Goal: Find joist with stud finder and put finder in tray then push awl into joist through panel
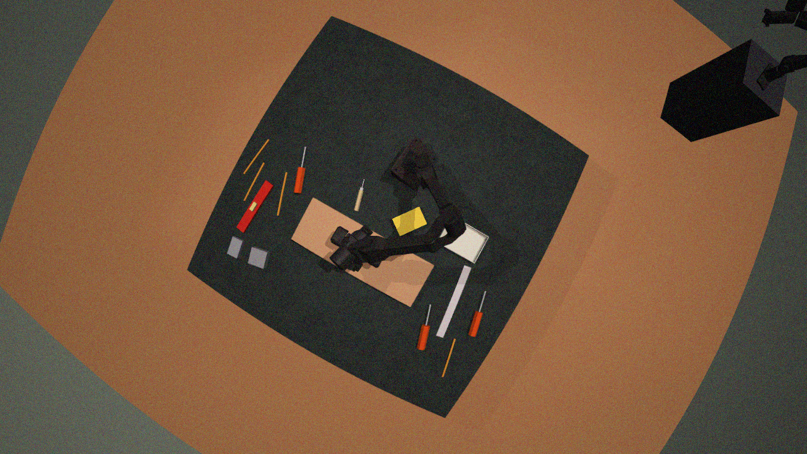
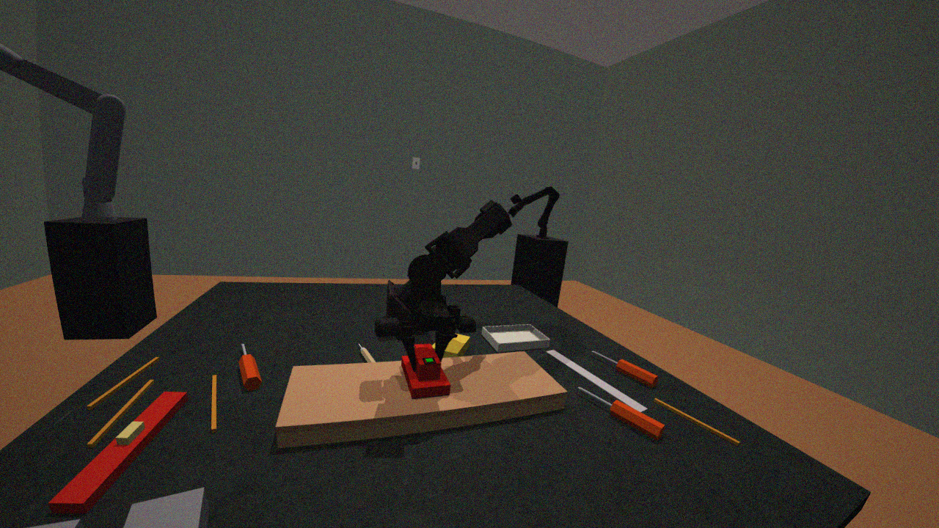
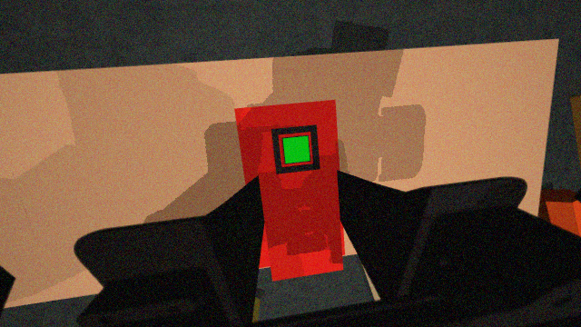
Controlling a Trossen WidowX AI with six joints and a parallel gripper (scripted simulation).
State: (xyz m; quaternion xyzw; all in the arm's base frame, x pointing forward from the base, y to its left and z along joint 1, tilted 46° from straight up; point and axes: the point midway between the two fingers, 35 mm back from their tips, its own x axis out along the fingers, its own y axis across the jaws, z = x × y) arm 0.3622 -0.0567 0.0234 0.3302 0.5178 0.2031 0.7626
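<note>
The white tray is 21 cm behind my gripper tip, 33 cm to the left of it and 5 cm below it. From my gripper tip the other things lie so: yellow block 18 cm behind, 12 cm to the left, 5 cm below; then red stud finder 1 cm ahead, 2 cm above; then square indicator light 2 cm ahead, 3 cm above.
</note>
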